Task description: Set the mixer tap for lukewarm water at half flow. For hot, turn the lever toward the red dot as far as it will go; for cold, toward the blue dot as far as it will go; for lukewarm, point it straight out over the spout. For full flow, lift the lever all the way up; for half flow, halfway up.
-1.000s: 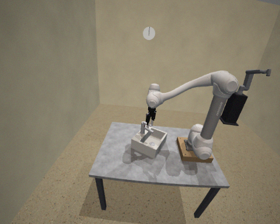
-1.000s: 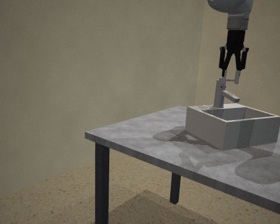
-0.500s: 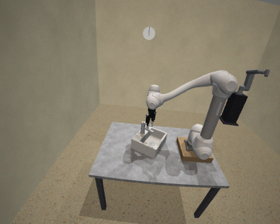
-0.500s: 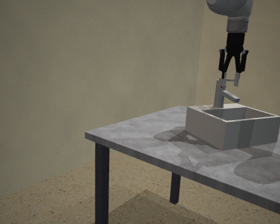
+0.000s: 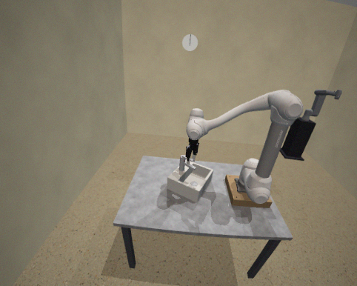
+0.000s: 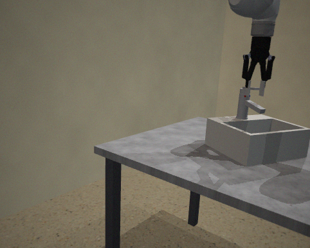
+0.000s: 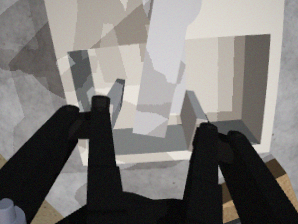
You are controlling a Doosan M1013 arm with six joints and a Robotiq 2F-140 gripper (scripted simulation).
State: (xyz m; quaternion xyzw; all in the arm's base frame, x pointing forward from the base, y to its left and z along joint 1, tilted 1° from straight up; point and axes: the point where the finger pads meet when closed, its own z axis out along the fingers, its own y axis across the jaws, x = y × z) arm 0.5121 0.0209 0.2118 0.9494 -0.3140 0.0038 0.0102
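My gripper is now 3 cm short of the lever and 2 cm to the left of it. The rest, counted from my hand: grey mixer tap 5 cm below, 5 cm ahead, 4 cm to the right; white basin 24 cm below, 4 cm behind, 1 cm to the right.
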